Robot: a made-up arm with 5 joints.
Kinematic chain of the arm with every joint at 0, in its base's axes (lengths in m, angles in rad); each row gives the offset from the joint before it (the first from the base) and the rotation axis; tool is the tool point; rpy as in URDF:
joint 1: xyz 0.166 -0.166 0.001 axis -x
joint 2: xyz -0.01 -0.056 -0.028 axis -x
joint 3: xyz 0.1 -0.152 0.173 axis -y
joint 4: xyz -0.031 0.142 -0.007 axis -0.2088 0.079 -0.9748
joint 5: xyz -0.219 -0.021 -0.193 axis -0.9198 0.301 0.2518
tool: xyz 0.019 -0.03 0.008 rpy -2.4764 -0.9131 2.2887
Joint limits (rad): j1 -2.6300..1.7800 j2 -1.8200..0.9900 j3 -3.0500..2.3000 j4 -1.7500..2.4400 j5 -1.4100..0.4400
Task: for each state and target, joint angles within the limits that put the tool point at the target. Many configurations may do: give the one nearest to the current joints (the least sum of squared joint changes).
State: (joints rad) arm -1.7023 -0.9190 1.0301 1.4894 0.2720
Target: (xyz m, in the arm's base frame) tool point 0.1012 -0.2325 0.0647
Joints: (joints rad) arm -1.5237 -0.8413 0.0449 1.4099 0.0704
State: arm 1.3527 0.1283 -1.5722 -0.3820 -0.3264
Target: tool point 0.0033 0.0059 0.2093
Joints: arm 1.2524 0.2919 -1.2525 -0.8874 -0.1017
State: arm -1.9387 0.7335 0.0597 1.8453 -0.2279
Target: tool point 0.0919 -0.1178 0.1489
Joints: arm -2.2221 0.6376 -0.2616 1.7557 -0.2626
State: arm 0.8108 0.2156 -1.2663 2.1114 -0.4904
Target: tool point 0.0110 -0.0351 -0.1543
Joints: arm 1.0625 0.5754 -1.1671 1.7685 -0.7393
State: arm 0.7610 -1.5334 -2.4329 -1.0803 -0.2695
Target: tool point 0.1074 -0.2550 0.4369
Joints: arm 1.1121 -0.7985 -2.2967 -1.3585 -0.0023
